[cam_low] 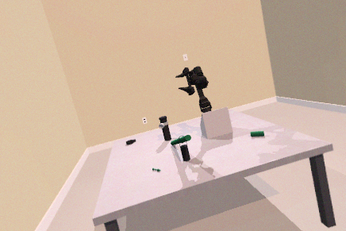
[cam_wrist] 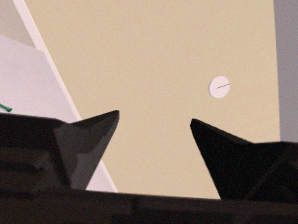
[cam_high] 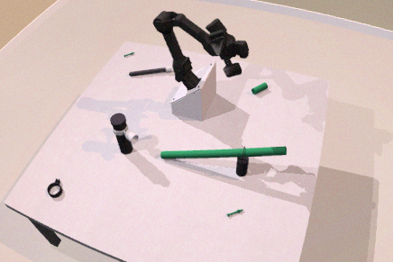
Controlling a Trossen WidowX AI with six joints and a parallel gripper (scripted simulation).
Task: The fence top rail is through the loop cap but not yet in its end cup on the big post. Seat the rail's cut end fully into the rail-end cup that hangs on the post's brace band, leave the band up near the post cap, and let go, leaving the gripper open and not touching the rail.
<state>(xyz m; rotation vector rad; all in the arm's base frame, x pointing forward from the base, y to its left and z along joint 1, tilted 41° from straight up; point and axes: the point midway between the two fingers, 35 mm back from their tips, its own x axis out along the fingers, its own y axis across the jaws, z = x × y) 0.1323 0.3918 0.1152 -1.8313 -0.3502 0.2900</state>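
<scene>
Now: the white rail-end cup 19 cm ahead of my gripper tip, 34 cm to the right of it and 35 cm below it. Round my gripper tip: short green cylinder: 46 cm behind, 1 cm to the left, 48 cm below; short black post: 6 cm ahead, 12 cm to the left, 39 cm below.
</scene>
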